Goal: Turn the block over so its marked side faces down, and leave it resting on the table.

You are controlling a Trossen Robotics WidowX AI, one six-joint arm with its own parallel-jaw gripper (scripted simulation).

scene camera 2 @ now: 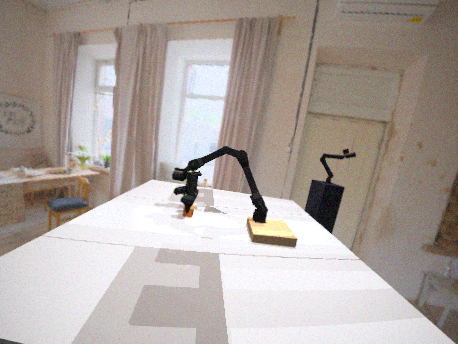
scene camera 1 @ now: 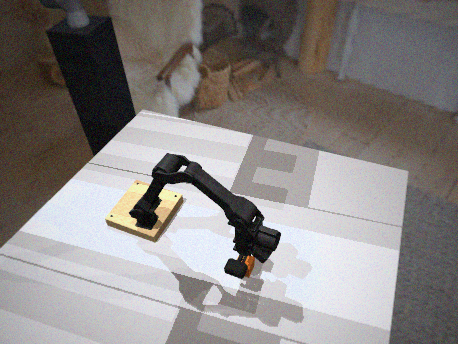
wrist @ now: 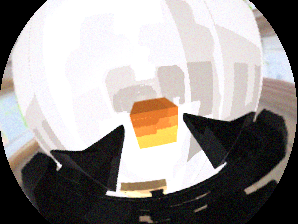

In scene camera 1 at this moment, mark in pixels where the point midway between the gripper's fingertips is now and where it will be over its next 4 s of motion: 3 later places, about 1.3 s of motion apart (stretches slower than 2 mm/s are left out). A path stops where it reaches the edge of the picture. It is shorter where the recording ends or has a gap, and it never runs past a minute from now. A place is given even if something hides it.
My gripper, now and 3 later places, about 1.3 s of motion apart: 244,263; 247,261; 253,266; 251,264
